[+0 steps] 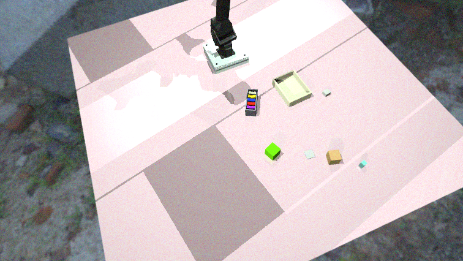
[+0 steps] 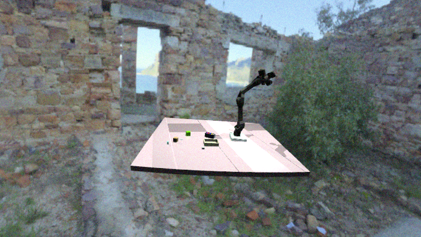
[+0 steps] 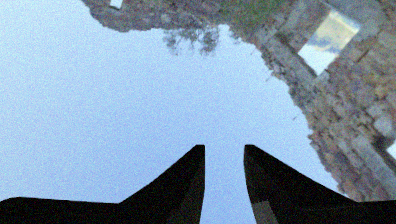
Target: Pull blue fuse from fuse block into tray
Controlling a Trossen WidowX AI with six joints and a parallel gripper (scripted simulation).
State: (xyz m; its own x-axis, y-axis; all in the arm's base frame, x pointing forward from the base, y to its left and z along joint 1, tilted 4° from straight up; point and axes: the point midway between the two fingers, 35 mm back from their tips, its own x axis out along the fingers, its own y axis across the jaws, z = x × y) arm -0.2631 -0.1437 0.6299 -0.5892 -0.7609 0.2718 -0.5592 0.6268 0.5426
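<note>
Right now the blue fuse is 59 cm ahead of my gripper tip, 13 cm to the left of it and 64 cm below it. Also, from my gripper tip: white fuse (56 cm ahead, 14 cm to the left, 64 cm below); then yellow fuse (57 cm ahead, 14 cm to the left, 64 cm below); then red fuse (60 cm ahead, 12 cm to the left, 64 cm below).
</note>
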